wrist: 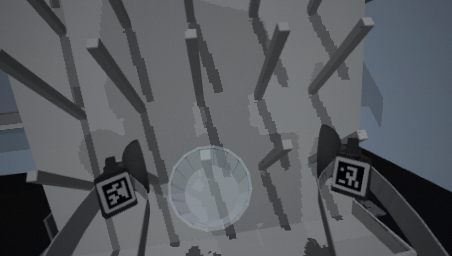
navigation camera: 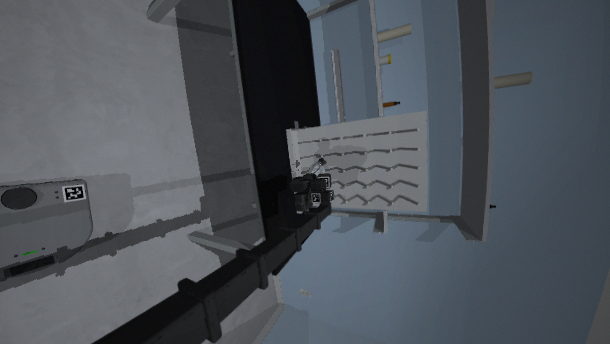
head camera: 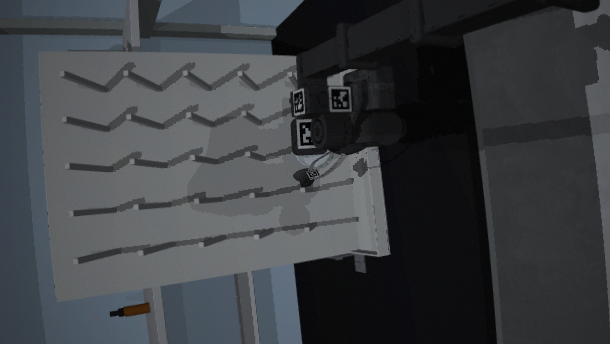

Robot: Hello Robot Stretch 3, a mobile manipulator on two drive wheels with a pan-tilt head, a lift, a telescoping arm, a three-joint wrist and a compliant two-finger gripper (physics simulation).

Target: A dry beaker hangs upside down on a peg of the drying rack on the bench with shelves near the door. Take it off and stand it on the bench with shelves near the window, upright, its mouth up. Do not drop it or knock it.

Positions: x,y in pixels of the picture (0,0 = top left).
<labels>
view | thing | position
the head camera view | gripper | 297,138
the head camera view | drip tray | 366,178
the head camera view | drying rack board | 331,204
</labels>
